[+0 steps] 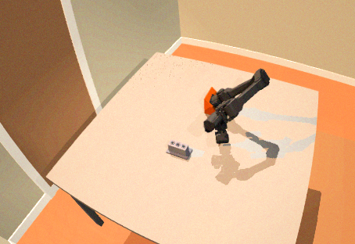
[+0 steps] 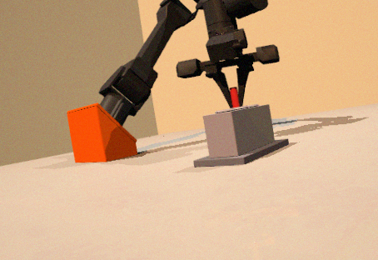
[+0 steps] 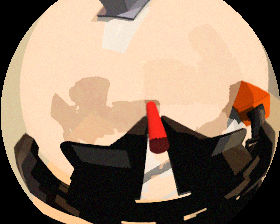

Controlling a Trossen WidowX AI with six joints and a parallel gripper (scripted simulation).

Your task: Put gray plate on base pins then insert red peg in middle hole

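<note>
Right now my gripper tip is 19 cm to the left of the gray plate, 10 cm short of it and 1 cm above it. From my gripper tip the other things lie so: gray base 19 cm to the right, 10 cm ahead, 5 cm below; red peg right at my gripper tip.
</note>
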